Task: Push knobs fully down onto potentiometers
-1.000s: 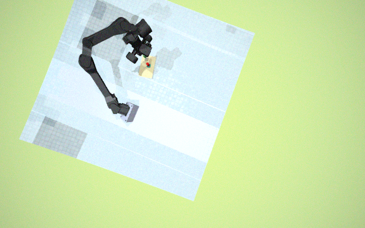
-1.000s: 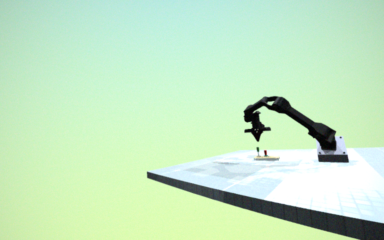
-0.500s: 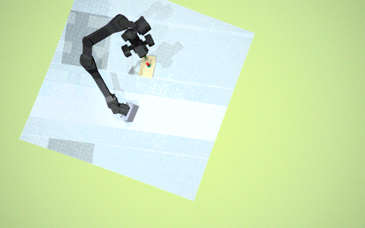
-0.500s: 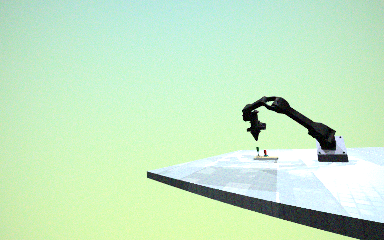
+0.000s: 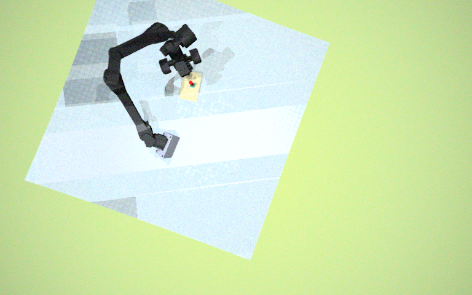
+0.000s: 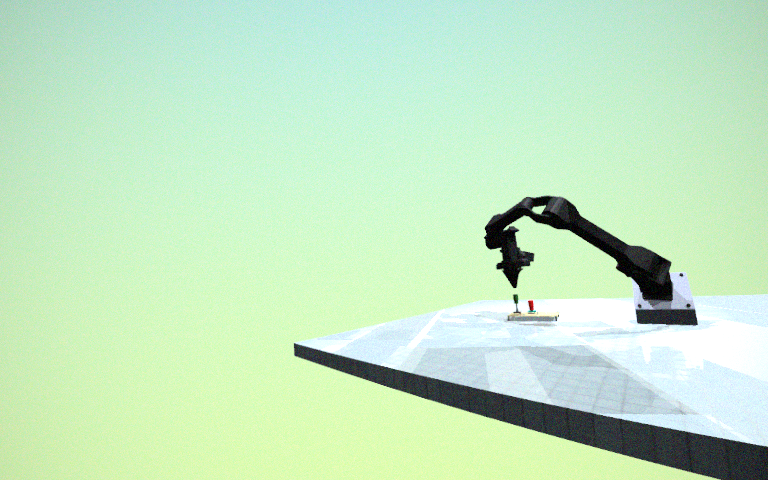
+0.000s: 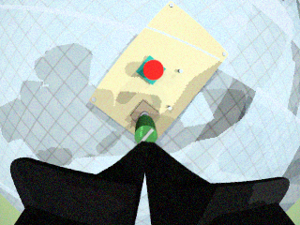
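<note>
Now: the green knob 40 mm below my gripper tip. Also, from my gripper tip: red knob (30 mm behind, 40 mm to the right, 70 mm below).
</note>
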